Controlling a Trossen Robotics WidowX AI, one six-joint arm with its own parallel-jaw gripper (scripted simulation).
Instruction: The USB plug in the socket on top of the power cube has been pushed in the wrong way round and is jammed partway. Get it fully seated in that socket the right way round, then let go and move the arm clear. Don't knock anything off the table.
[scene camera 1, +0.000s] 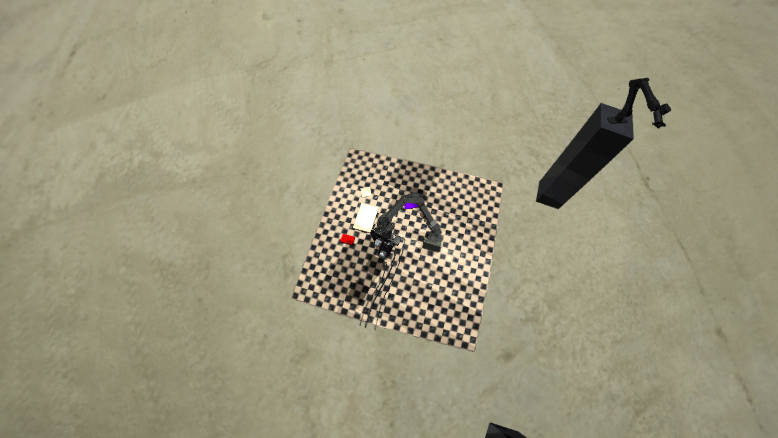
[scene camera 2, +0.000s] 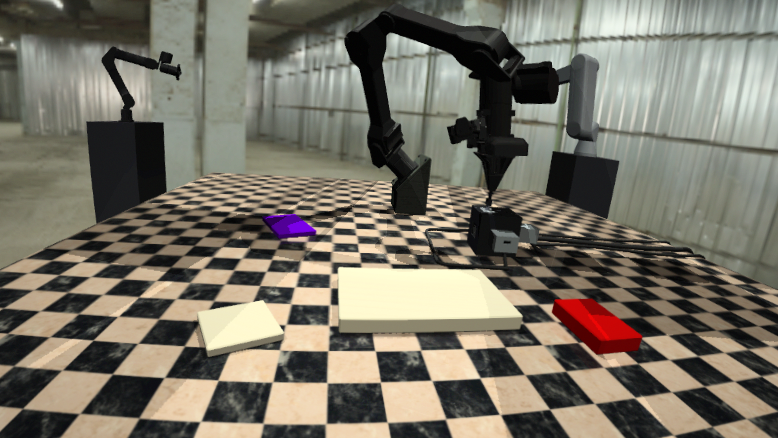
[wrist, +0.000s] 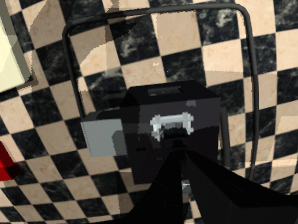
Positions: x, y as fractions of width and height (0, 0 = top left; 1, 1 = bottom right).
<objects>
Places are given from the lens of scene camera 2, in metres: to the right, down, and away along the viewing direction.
my gripper (scene camera 2: 0.63, 0.44): 0.19, -0.05, 0.66
small cream tile (scene camera 2: 0.29, 0.75): -0.16, 0.11, 0.34
purple tile (scene camera 2: 0.36, 0.52): -0.20, 0.01, 0.69
large cream slab (scene camera 2: 0.48, 0.69): -0.02, 0.09, 0.41
red block (scene camera 2: 0.77, 0.75): 0.24, 0.12, 0.38
The marked spots on the small cream tile and the red block are 0.40 m apart.
</objects>
